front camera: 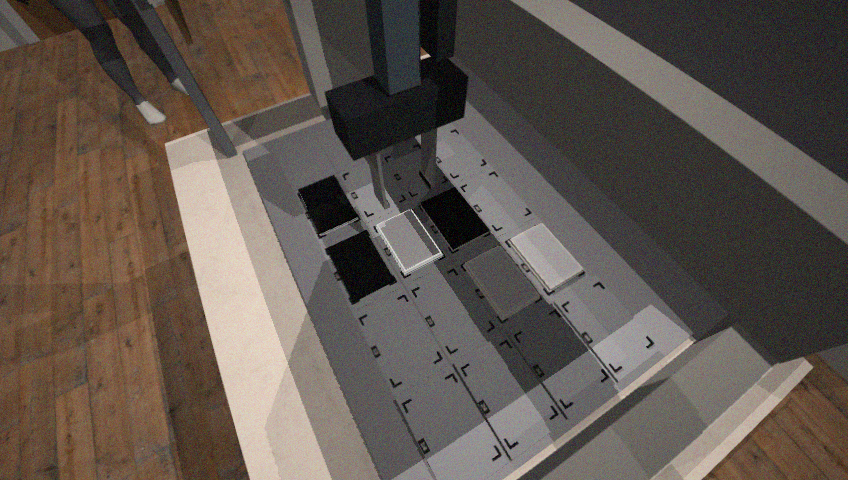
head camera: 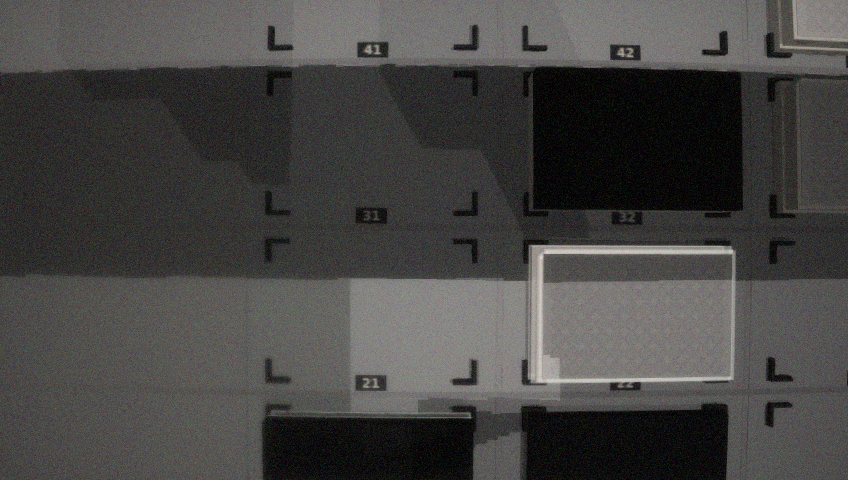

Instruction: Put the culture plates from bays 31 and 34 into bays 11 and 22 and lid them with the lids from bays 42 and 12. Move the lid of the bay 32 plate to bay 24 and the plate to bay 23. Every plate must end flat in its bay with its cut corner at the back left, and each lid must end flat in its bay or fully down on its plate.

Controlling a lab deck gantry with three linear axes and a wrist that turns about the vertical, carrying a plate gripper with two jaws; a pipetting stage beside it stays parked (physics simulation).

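Frame: origin at the robot's base, x ahead, y left, z up, level; millimetres.
Seen in the pictures: gripper, between the fingertips: (front camera: 404, 190); robot's base, origin of its link: (front camera: 299, 194).
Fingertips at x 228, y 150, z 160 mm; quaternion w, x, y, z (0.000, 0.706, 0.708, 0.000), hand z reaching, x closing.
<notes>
Pixels of each thing's top centre, then the offset from my fingertips to it.
- greyish plate, centre of its top: (front camera: 501, 278) 164 mm ahead, 107 mm left, 146 mm down
- pale plate, centre of its top: (front camera: 546, 253) 164 mm ahead, 214 mm left, 146 mm down
My gripper (front camera: 407, 196) is open with nothing between its jaws, which hang above the deck behind the bay 22 plate in the front view. The jaws do not show in the head view. A clear, white-edged plate (front camera: 410, 240) (head camera: 639, 327) lies in bay 22 without a black lid; its cut corner is unclear. A black lid (front camera: 329, 204) (head camera: 368, 449) covers a plate in bay 11, with a thin pale rim showing. Another black lid (front camera: 361, 266) (head camera: 624, 443) lies in bay 12. A black lid (front camera: 455, 218) (head camera: 636, 139) covers the bay 32 plate. No lid shows in bay 42.
A greyish plate (front camera: 502, 282) (head camera: 824, 145) lies in shadow in bay 33. A pale plate (front camera: 547, 255) (head camera: 824, 23) lies in bay 43. A broad dark beam (front camera: 654, 160) runs along the right of the front view. Raised pale edging (front camera: 208, 237) borders the deck's left side.
</notes>
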